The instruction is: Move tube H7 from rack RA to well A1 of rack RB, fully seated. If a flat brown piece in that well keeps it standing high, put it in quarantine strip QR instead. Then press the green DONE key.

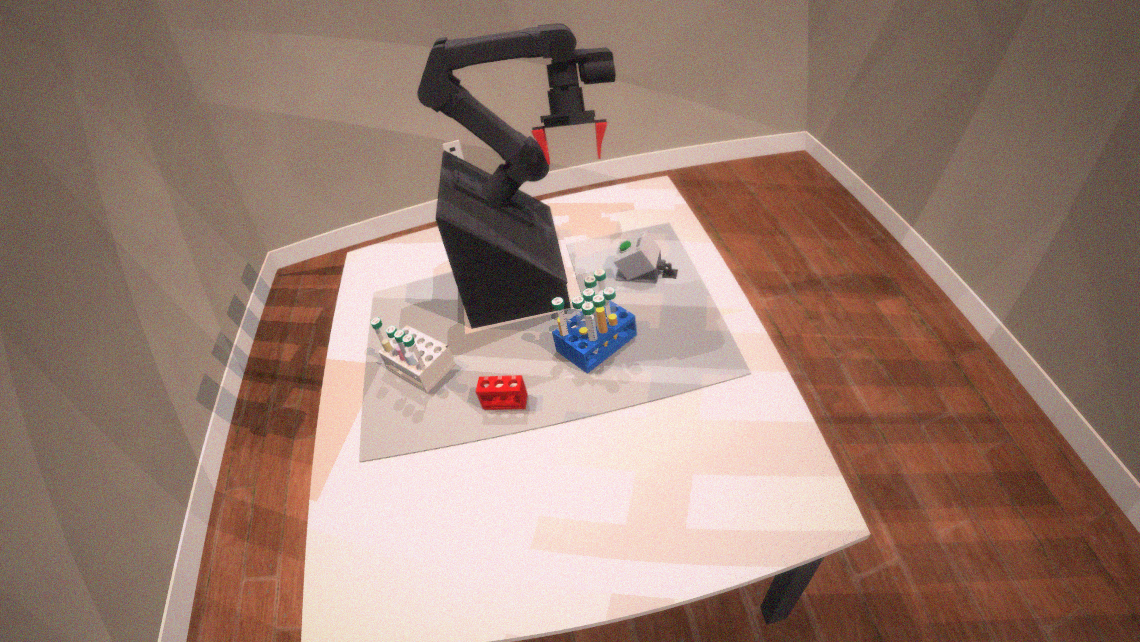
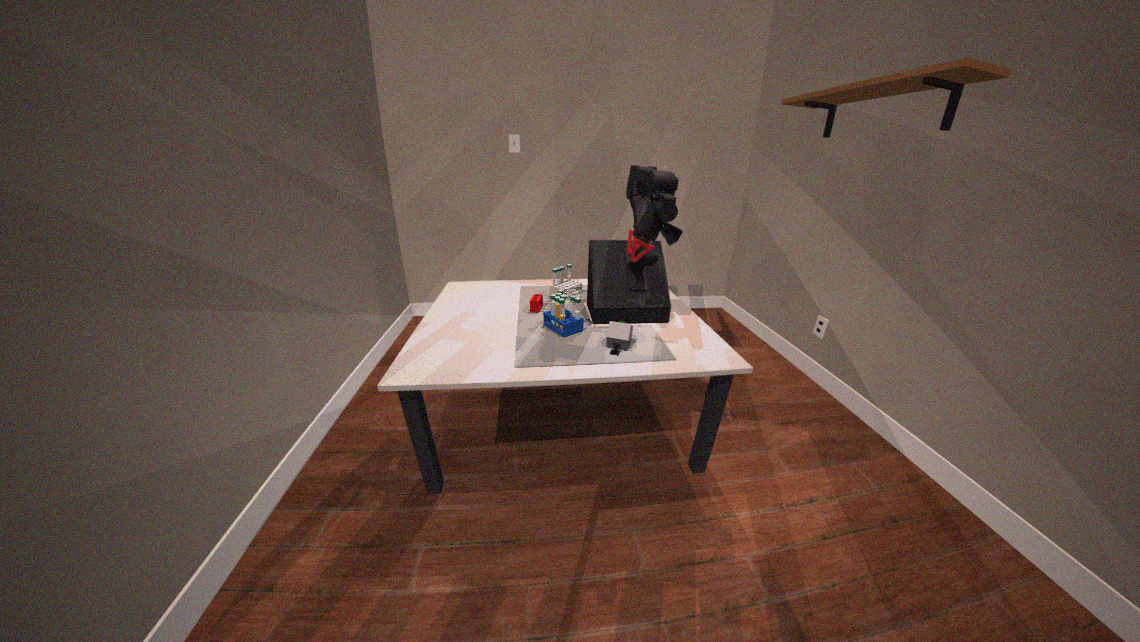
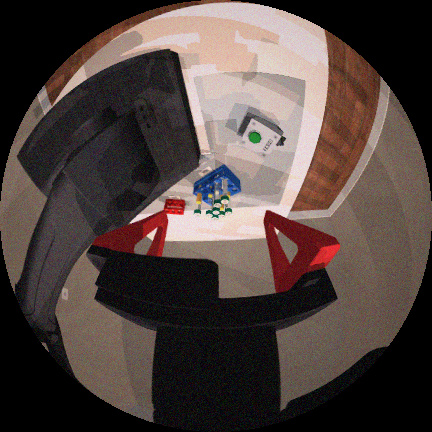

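Seen in the pictures: gripper, fingertip midpoint: (image 1: 574,161) (image 2: 630,257) (image 3: 215,215); arm's base at its link origin: (image 1: 491,199) (image 2: 635,267) (image 3: 96,148).
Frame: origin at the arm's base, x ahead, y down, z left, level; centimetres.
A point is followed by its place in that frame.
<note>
My gripper (image 1: 573,159) @[x 7.1, y -8.5, z 17.6 cm] (image 2: 635,256) @[x 7.1, y -8.5, z 17.6 cm] (image 3: 215,215) @[x 7.1, y -8.5, z 17.6 cm] is open and empty, high above the table. A blue rack (image 1: 574,356) @[x 33.7, y 15.9, z 9.8 cm] (image 2: 568,325) @[x 27.7, y 14.2, z 21.2 cm] (image 3: 225,172) @[x 22.7, y 15.0, z 17.9 cm] holds several upright green-capped tubes; some yellow shows among them. A white rack (image 1: 434,374) @[x 30.6, y 16.2, z -16.6 cm] holds several green-capped tubes along one side. A small red strip (image 1: 500,387) @[x 39.8, y 13.4, z -3.6 cm] (image 2: 536,303) @[x 38.8, y 14.5, z 0.0 cm] (image 3: 174,203) @[x 39.6, y 17.9, z -4.4 cm] with three openings shows no tube. A green key (image 1: 625,245) @[x 10.6, y 11.3, z 24.9 cm] (image 3: 255,137) @[x 9.8, y 11.4, z 25.0 cm] is on a grey box. Labels on racks and tubes are too small to read, so I cannot tell which tube is H7. No brown piece can be made out.
The black robot base (image 1: 510,271) @[x 17.4, y 6.7, z 1.4 cm] (image 2: 628,279) @[x 3.5, y 3.5, z 4.2 cm] stands behind the racks. The grey box (image 1: 636,267) @[x 14.4, y 14.5, z 26.0 cm] (image 2: 619,333) @[x 12.1, y 13.1, z 30.3 cm] (image 3: 265,132) @[x 8.6, y 11.5, z 27.1 cm] sits on the grey mat (image 1: 414,434) @[x 42.5, y 18.4, z -21.4 cm] (image 2: 542,356) @[x 36.8, y 18.4, z 34.2 cm] beyond the blue rack. The mat lies on the white table (image 1: 478,542) @[x 66.5, y 18.7, z -11.0 cm]. A wooden shelf (image 2: 901,83) is on the wall.
</note>
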